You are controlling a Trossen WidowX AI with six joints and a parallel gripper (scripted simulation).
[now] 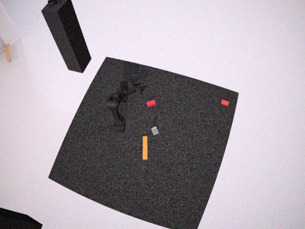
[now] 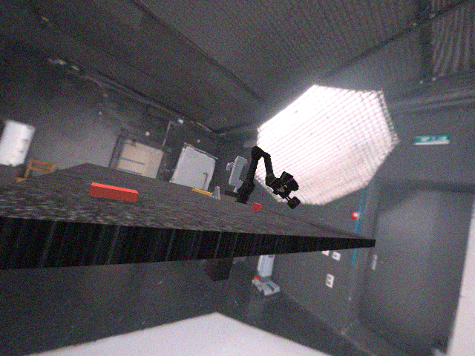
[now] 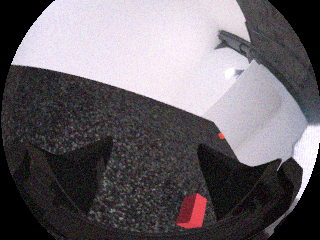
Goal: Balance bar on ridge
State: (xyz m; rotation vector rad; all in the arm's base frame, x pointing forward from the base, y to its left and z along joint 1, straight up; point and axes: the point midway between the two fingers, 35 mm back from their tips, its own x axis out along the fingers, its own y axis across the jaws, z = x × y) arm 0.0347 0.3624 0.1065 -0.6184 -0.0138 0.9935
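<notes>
My gripper tip is now 47 cm to the left of the orange bar, 19 cm short of it and 9 cm above it. Round my gripper tip: red block 69 cm ahead, 11 cm to the left, 9 cm below.
</notes>
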